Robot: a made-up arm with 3 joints. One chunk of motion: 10 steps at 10 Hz.
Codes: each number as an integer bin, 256 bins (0 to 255) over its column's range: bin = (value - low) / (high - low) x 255, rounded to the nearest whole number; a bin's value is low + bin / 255 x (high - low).
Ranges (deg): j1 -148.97..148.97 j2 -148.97..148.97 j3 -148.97..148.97
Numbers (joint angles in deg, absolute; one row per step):
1: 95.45 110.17 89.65
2: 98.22 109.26 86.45
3: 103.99 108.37 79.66
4: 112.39 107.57 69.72
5: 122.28 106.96 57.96
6: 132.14 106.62 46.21
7: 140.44 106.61 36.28
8: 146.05 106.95 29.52
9: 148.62 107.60 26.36
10: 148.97 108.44 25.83
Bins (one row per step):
1: 209 222 204
2: 212 221 201
3: 217 220 196
4: 224 220 187
5: 232 219 177
6: 241 219 167
7: 248 219 159
8: 253 219 153
9: 255 220 150
10: 255 220 150

